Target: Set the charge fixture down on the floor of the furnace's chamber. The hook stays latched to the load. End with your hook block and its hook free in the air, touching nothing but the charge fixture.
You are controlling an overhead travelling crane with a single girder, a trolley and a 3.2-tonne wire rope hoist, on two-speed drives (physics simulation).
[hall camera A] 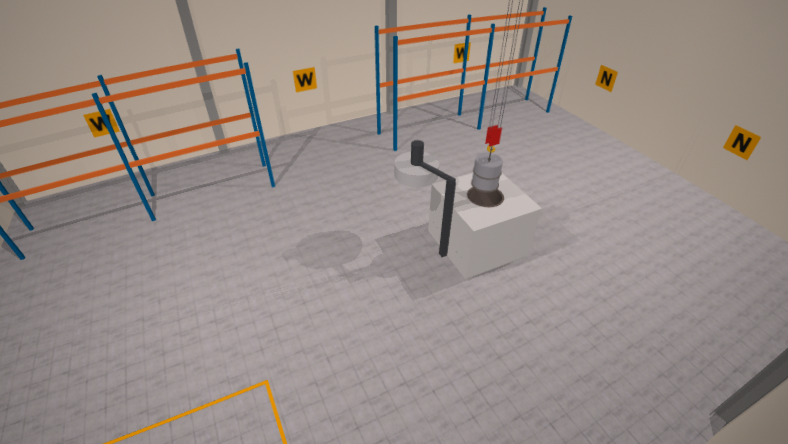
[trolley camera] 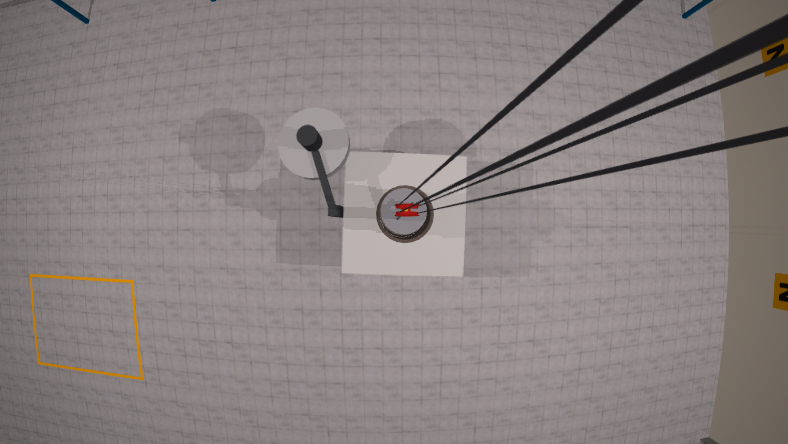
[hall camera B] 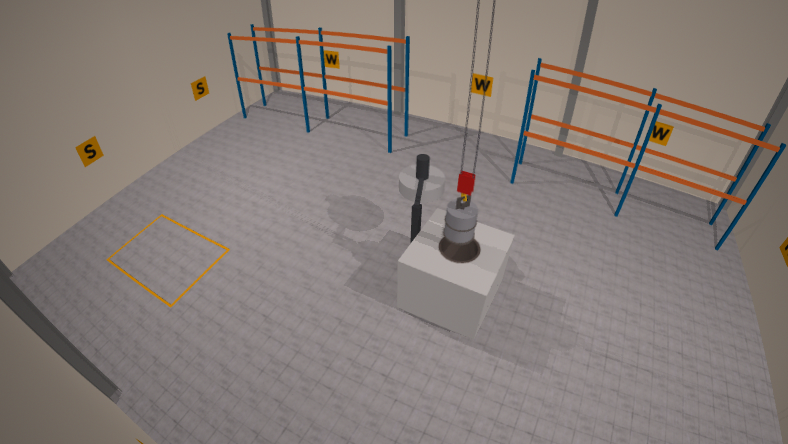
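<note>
The charge fixture (hall camera A: 486, 172) (hall camera B: 460, 223) (trolley camera: 398, 225), a grey ribbed drum, hangs upright over the round opening of the white block-shaped furnace (hall camera A: 499, 242) (hall camera B: 441, 292) (trolley camera: 374, 256). Its lower end is close to the opening's level; whether it is slightly inside is hard to tell. In the trolley camera it lies within the dark rim, with a wider dark gap at the lower right. My hook (hall camera A: 490, 148) (hall camera B: 464, 197) (trolley camera: 406, 210) is latched to the fixture's top, under the red hook block (hall camera A: 493, 135) (hall camera B: 465, 182). The chamber floor is hidden.
A dark post with an arm (hall camera A: 447, 220) (hall camera B: 416, 220) (trolley camera: 324, 179) stands beside the furnace and holds a round pale lid (hall camera A: 410, 175) (hall camera B: 413, 187) (trolley camera: 295, 159) off to the side. Blue and orange racks (hall camera A: 395, 93) (hall camera B: 389, 99) stand along the W wall. A yellow outline (hall camera B: 135, 237) (trolley camera: 81, 278) marks the floor.
</note>
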